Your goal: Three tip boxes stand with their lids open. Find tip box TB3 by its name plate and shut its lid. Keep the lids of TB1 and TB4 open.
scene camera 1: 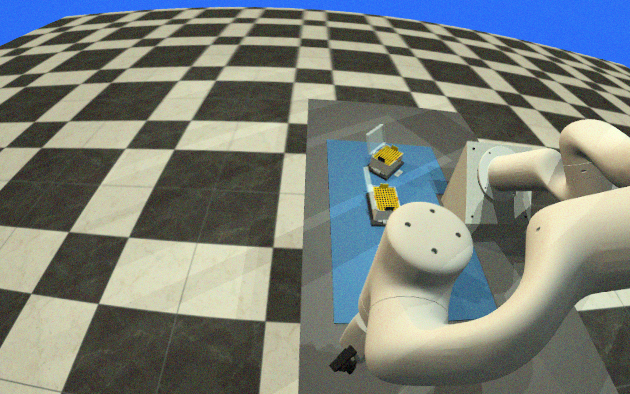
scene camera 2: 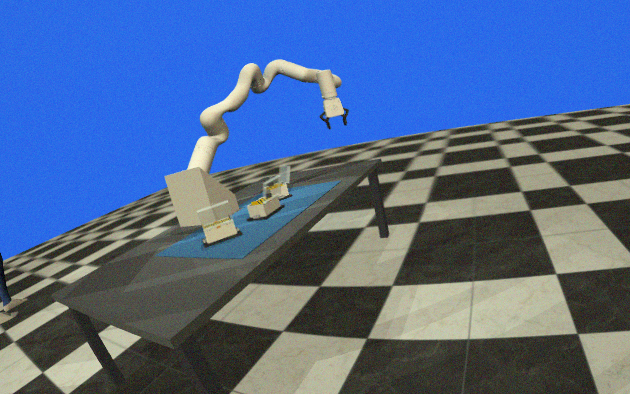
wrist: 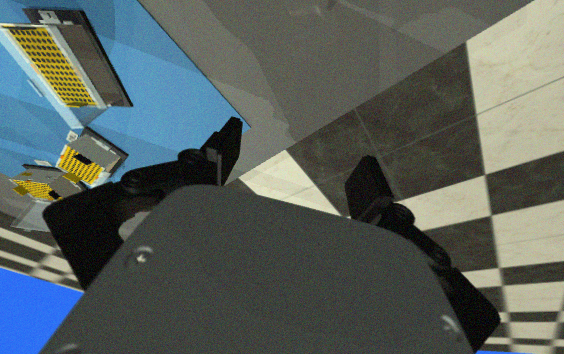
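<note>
Three tip boxes with yellow perforated racks and clear raised lids stand on the blue mat. One box (scene camera 2: 278,190) (wrist: 55,65) is nearest the gripper in the wrist view; the arm hides it in scene camera 1. The middle box (scene camera 1: 385,200) (scene camera 2: 264,206) (wrist: 85,162) also has its lid up. The third box (scene camera 1: 386,162) (scene camera 2: 220,231) (wrist: 42,189) is farthest from the gripper, turned at an angle, lid up. The name plates are too small to read, so I cannot tell which is TB3. My gripper (scene camera 1: 344,360) (scene camera 2: 336,123) (wrist: 298,154) is open and empty, high above the table and away from the boxes.
The blue mat (scene camera 1: 350,280) (scene camera 2: 225,253) (wrist: 165,100) lies on the grey table (scene camera 1: 318,122) (scene camera 2: 150,300) (wrist: 225,50). The arm's pale pedestal (scene camera 1: 456,195) (scene camera 2: 187,200) stands beside the mat. In the wrist view, the table edge crosses behind the fingers, with tiled floor beyond it.
</note>
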